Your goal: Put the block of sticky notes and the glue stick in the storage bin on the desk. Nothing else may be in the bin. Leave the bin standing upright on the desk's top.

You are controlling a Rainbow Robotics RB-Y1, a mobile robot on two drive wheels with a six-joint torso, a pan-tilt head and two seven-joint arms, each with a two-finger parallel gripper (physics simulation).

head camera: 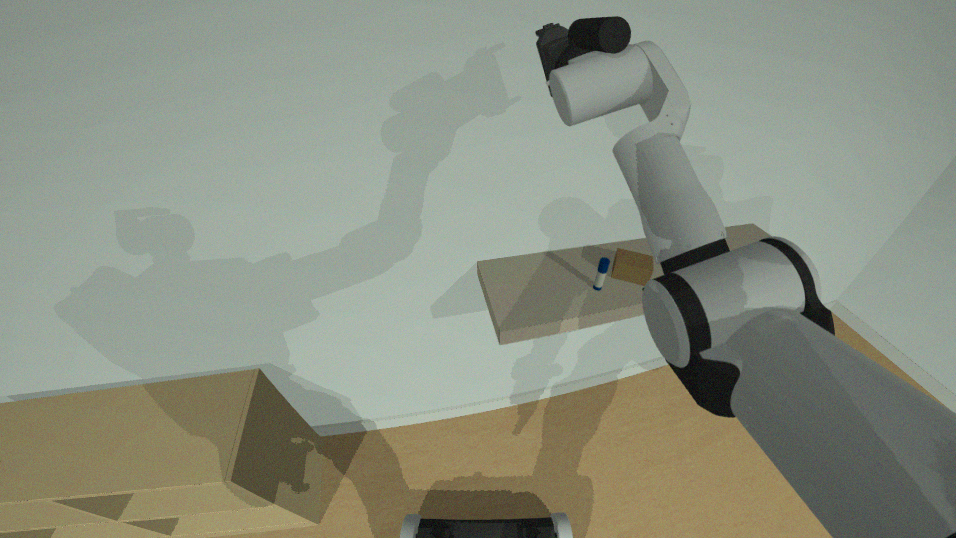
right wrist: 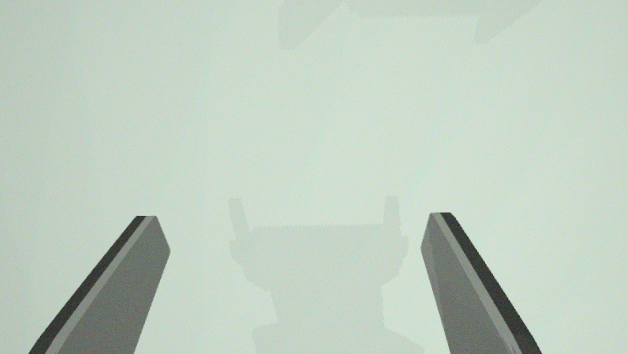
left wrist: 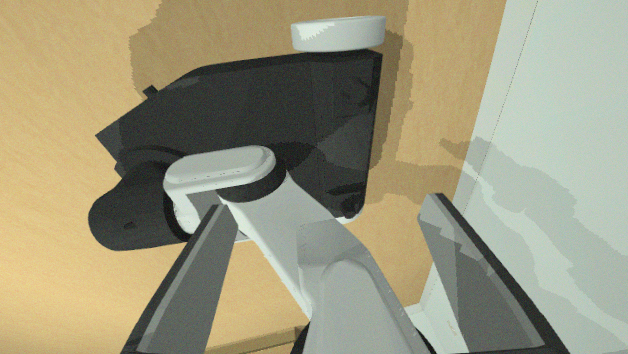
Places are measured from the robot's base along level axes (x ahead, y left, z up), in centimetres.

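Pixels of known places: left gripper, between the fingertips: [left wrist: 325,211]; right gripper, between the fingertips: [right wrist: 293,232].
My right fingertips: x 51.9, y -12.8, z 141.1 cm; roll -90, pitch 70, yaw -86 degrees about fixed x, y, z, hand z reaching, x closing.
Observation:
Behind a point stands the place of what it marks.
A blue-and-white glue stick [head camera: 601,273] @(x 46.2, y -29.2, z 95.7 cm) stands upright on the wall shelf in the head view. Just right of it is an orange-brown box-like object [head camera: 632,266] @(x 49.2, y -38.8, z 95.3 cm); I cannot tell whether it is the bin or the sticky notes. Part of the shelf is hidden behind my right arm. My right gripper [head camera: 544,60] @(x 51.9, y -12.8, z 141.1 cm) [right wrist: 293,232] @(x 51.9, y -12.8, z 141.1 cm) is open and empty, in front of the wall, above and left of the shelf in the head view. My left gripper [left wrist: 325,211] @(x -12.2, y 21.8, z 53.9 cm) is open and empty, over my own arm and base in the left wrist view; the head view does not show it.
The wall shelf [head camera: 534,304] @(x 41.8, y -12.4, z 90.0 cm) is a thick pale board. A tan furniture unit [head camera: 113,434] @(x 11.2, y 117.4, z 61.0 cm) with compartments stands at the lower left of the head view. My right arm [head camera: 675,187] @(x 12.8, y -17.6, z 134.3 cm) crosses in front of the shelf's right part. My dark wheeled base [left wrist: 250,105] @(x -21.0, y 15.6, z 16.9 cm) stands on the wooden floor.

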